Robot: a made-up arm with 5 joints.
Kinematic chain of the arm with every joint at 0, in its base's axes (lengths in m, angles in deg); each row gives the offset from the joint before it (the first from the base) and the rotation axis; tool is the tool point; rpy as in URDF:
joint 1: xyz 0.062 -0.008 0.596 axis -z
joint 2: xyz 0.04 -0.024 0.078 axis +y
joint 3: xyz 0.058 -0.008 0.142 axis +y
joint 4: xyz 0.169 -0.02 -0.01 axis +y
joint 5: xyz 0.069 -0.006 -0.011 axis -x
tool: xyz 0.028 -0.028 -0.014 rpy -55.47 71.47 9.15
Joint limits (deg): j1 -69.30..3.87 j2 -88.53..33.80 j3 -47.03..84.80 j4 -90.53..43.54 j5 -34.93..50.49
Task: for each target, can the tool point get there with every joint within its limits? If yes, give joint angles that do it. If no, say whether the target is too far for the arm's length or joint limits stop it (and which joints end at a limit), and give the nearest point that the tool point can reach.
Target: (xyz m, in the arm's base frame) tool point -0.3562 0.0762 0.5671
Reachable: no: joint limits stop it (at a limit: joint 1, joint 2, joint 3, joint 4, joint 5) | nearest point -0.2234 -0.0755 0.7900 | short by 0.301 m
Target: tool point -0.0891 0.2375 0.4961
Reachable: no: joint limits stop it (at a limit: joint 1, joint 5) | nearest point 0.1925 0.1311 0.4961 | short by 0.301 m
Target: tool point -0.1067 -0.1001 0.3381
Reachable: no: joint limits stop it (at a limit: joint 1, joint 2, joint 3, joint 5) | nearest point 0.0664 -0.0814 0.5371 | short by 0.264 m
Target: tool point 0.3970 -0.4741 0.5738
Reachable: no: too far | nearest point 0.4171 -0.1215 0.5773 | short by 0.353 m
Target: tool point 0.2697 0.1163 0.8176
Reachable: yes | joints -51.09 -47.12 59.10 -57.82 -8.81
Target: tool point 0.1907 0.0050 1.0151
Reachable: yes | joints -49.28 -46.57 5.06 -66.83 18.90
